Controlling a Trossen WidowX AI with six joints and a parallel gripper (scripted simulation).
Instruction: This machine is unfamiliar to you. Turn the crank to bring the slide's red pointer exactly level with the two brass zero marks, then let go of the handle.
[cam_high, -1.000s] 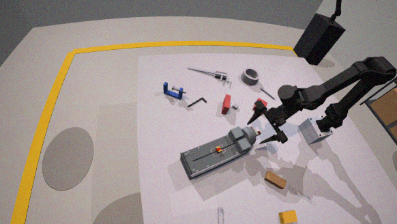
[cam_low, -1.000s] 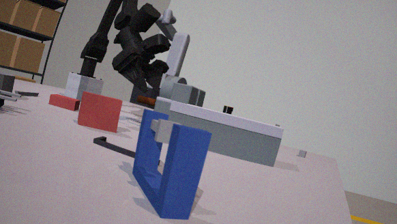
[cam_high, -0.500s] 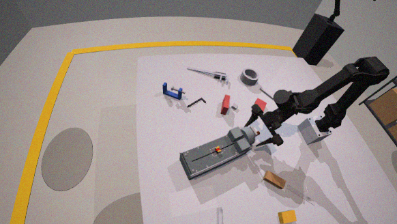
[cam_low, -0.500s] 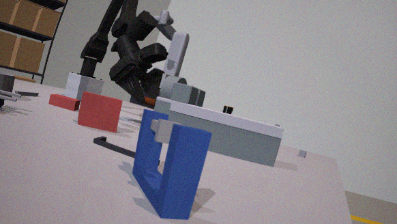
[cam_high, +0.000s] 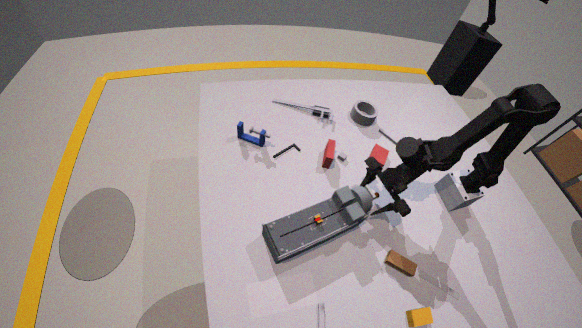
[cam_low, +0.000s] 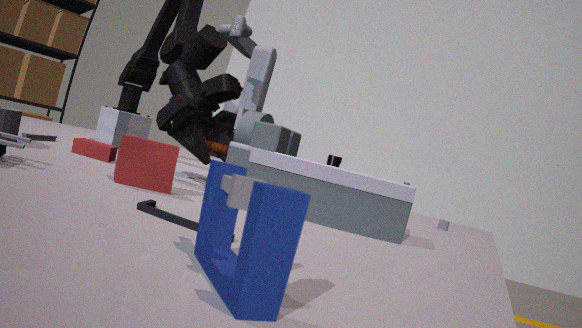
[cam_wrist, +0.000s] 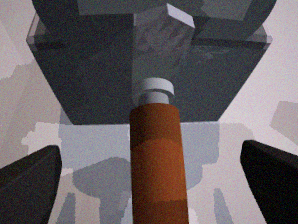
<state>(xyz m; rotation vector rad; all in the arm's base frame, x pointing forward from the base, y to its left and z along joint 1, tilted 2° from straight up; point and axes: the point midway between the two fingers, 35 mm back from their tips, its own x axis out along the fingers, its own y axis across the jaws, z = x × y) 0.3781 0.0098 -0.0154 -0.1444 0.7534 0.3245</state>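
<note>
Now: gripper tip 20 mm past the crank handle, 10 mm to the left of it and 20 mm below it. Also, from my gripper tip: tan block (80 mm behind, 180 mm to the left, 20 mm below); then red pointer (160 mm ahead, 60 mm to the left, 50 mm above); then black hex key (180 mm ahead, 220 mm to the right, 30 mm below).
</note>
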